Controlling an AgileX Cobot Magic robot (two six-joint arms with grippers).
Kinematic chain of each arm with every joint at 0, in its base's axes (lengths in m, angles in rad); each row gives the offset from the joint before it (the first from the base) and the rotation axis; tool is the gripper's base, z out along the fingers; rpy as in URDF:
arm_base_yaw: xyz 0 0 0.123 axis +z
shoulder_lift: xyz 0 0 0 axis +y
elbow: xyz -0.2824 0 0.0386 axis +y
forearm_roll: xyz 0.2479 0 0.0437 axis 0.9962 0 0.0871
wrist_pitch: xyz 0 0 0 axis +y
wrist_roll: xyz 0.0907 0 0.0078 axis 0.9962 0 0.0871
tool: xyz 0 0 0 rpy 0 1.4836 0
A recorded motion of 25 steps. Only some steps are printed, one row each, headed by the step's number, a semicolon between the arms.
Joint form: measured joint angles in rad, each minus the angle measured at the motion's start. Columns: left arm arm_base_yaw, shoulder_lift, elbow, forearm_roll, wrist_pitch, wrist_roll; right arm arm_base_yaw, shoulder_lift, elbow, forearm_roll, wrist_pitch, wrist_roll.
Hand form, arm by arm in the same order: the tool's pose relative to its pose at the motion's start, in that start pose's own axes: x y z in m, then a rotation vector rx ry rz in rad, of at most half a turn. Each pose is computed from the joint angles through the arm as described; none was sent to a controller.
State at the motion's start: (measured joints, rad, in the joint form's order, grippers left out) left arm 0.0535 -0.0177 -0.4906 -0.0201 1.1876 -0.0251; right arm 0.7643 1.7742 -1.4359 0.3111 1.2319 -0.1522
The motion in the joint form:
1: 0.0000 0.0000 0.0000 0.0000 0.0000 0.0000; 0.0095 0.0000 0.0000 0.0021 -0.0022 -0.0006
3: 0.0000 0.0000 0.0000 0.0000 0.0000 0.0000; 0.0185 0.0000 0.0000 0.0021 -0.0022 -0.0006
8: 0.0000 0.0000 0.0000 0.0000 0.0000 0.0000; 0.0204 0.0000 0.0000 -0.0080 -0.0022 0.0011
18: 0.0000 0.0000 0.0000 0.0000 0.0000 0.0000; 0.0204 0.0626 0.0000 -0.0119 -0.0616 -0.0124
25: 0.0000 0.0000 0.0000 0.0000 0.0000 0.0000; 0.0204 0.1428 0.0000 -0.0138 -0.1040 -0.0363
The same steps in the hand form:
1: 0.0000 0.0000 0.0000 0.0000 0.0000 0.0000; -0.0001 0.0034 0.0009 -0.0027 0.0002 -0.0089
3: 0.0000 0.0000 0.0000 0.0000 0.0000 0.0000; 0.0000 0.0064 0.0018 -0.0038 0.0028 -0.0175
8: 0.0000 0.0000 0.0000 0.0000 0.0000 0.0000; 0.0002 0.0062 0.0020 0.0054 0.0046 -0.0210
18: 0.0000 0.0000 0.0000 0.0000 0.0000 0.0000; -0.0106 -0.0017 0.0243 0.0156 0.0065 -0.0186
25: 0.0000 0.0000 0.0000 0.0000 0.0000 0.0000; -0.0192 -0.0113 0.0537 0.0211 0.0422 -0.0216

